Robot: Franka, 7 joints.
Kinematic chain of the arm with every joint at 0, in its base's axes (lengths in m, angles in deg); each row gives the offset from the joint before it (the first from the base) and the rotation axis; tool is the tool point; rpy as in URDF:
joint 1: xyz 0 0 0.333 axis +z
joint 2: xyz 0 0 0 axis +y
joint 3: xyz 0 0 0.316 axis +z
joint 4: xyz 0.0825 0 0 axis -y
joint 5: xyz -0.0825 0 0.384 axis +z
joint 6: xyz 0 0 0 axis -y
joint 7: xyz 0.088 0 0 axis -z
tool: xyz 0 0 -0.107 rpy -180 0 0
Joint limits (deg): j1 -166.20..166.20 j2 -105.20..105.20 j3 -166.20..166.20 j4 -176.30..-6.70 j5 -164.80..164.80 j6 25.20..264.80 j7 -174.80..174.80
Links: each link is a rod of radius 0.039 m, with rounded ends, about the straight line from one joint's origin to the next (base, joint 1, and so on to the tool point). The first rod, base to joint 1, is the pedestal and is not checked.
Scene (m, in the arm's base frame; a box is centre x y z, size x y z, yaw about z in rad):
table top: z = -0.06
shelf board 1: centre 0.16 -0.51 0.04 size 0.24 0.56 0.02 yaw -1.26
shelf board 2: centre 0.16 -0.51 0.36 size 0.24 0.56 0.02 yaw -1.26
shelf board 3: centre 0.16 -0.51 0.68 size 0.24 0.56 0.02 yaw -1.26
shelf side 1: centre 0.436 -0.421 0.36 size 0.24 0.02 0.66 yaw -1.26
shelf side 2: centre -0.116 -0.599 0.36 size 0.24 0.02 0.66 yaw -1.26
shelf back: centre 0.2 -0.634 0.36 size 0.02 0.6 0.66 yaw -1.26
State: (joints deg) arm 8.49 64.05 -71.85 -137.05 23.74 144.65 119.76
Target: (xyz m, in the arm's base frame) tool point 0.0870 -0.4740 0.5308
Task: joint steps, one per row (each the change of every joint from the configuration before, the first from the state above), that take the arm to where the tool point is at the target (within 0.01 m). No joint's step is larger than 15 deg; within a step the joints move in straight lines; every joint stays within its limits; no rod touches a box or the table.
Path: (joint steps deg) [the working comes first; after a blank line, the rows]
Joints at the target: 16.13 71.70 -111.95 -135.39 25.27 149.28 119.76
Straight joint move there: touches shelf board 2.

1: 11.44 -1.66 -2.70 -10.04 -1.15 -8.12 0.00
2: 11.44 -1.66 -2.70 -10.04 -1.15 -8.11 0.00
3: 11.45 -1.66 -2.70 -10.05 -1.15 -8.12 0.00
4: -1.26 10.27 -12.08 -0.11 1.21 4.93 0.00
5: -1.26 10.26 -12.09 -0.11 1.22 4.94 0.00
6: -1.25 10.27 -12.09 -0.11 1.21 4.93 0.00
7: -1.26 10.26 -12.08 -0.12 1.22 4.93 0.00
8: -7.22 -9.48 5.44 10.75 0.04 3.08 0.00
9: -7.22 -9.47 5.45 10.75 0.04 3.09 0.00
10: -7.22 -9.48 5.45 10.74 0.04 3.08 0.00

